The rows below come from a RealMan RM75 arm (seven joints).
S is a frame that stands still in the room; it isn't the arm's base.
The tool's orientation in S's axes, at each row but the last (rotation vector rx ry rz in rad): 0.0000 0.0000 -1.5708; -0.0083 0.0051 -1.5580; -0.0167 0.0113 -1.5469; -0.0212 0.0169 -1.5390; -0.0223 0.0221 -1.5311; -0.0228 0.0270 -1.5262; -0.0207 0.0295 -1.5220; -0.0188 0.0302 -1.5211
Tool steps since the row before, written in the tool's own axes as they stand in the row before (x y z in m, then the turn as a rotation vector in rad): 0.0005 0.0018 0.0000 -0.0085 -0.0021 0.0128; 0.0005 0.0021 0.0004 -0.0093 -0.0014 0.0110; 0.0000 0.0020 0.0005 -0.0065 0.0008 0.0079; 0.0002 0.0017 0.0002 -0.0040 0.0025 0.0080; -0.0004 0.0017 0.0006 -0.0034 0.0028 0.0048; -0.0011 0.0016 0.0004 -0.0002 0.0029 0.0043; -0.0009 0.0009 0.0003 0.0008 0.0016 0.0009; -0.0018 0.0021 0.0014 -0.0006 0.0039 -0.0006
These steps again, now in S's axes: 0.0018 -0.0005 0.0000 -0.0021 0.0085 0.0128; 0.0021 -0.0005 0.0004 -0.0014 0.0093 0.0110; 0.0020 0.0000 0.0005 0.0008 0.0065 0.0079; 0.0017 -0.0001 0.0002 0.0026 0.0041 0.0079; 0.0017 0.0005 0.0006 0.0028 0.0035 0.0047; 0.0016 0.0012 0.0004 0.0030 0.0003 0.0042; 0.0009 0.0009 0.0003 0.0017 -0.0007 0.0008; 0.0021 0.0019 0.0013 0.0038 0.0008 -0.0007
